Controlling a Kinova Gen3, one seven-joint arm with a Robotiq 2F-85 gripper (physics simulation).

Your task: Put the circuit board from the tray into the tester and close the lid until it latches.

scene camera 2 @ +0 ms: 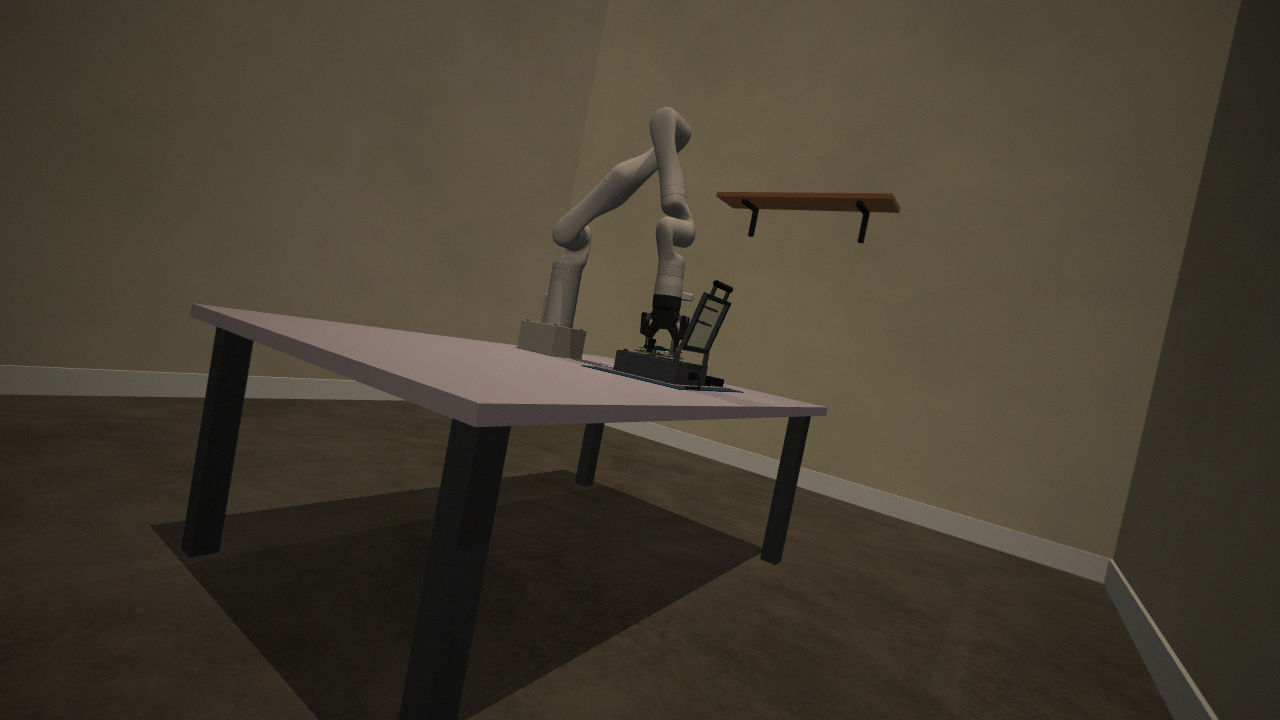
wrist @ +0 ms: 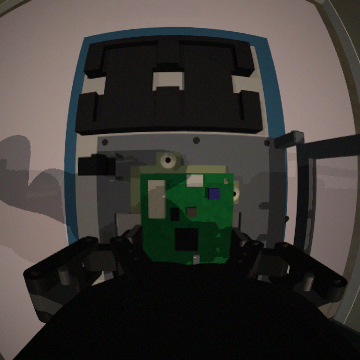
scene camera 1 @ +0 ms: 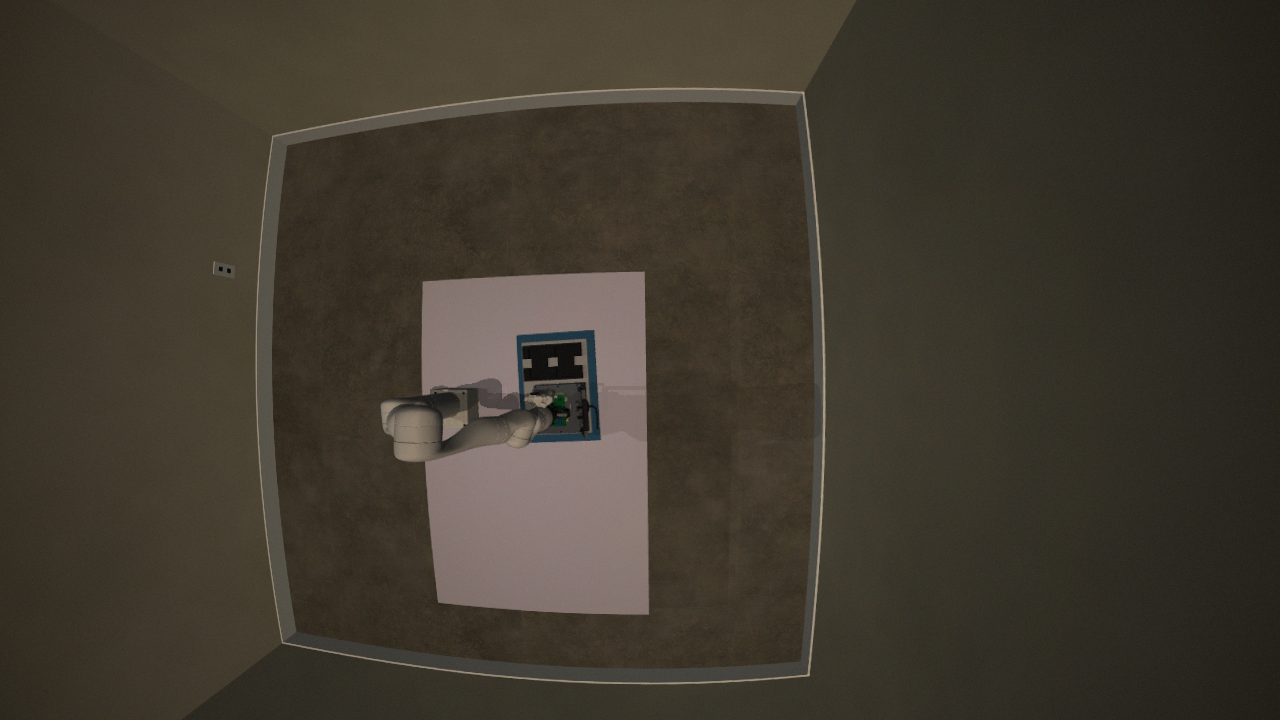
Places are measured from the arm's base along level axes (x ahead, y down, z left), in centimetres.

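Pixels of known places: gripper, fingertip midpoint: point(scene camera 2: 660, 353) point(wrist: 185, 237) point(scene camera 1: 556, 410); arm's base, link origin: point(scene camera 2: 557, 326) point(scene camera 1: 449, 404).
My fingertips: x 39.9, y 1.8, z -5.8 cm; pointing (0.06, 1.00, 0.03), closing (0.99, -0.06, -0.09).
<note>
Ahead of a thing's pixels: the offset from my fingertips to its top centre. Level surfaces: height alone.
The green circuit board {dx -0.1, dy -2.1, dz -0.1 cm} point(scene camera 1: 562, 397) point(wrist: 162, 242) is between the two fingers of my gripper point(scene camera 2: 663, 347) point(wrist: 185, 237), which is shut on its side edges. The board is over the grey tester point(scene camera 2: 637, 363) point(wrist: 247, 155) and covers part of a yellowish-green pad there. Strips of the pad show past the board's far and left edges in the wrist view. Whether the board touches the pad I cannot tell. The tester's dark framed lid point(scene camera 2: 718, 324) point(wrist: 302, 200) stands open, tilted up at the right in the wrist view. The black tray point(scene camera 1: 566, 361) point(wrist: 130, 112) lies beside the tester, with no board in it.
A black block {dx -6.7, dy -3.6, dz +6.3 cm} point(wrist: 95, 165) sits at the tester's left edge in the wrist view. A blue-bordered mat {dy +6.9 cm} point(scene camera 1: 555, 334) point(wrist: 276, 90) lies under tray and tester on the pale table {dy +7.1 cm} point(scene camera 1: 537, 537) point(scene camera 2: 402, 358). A brown shelf point(scene camera 2: 805, 201) hangs on the wall.
</note>
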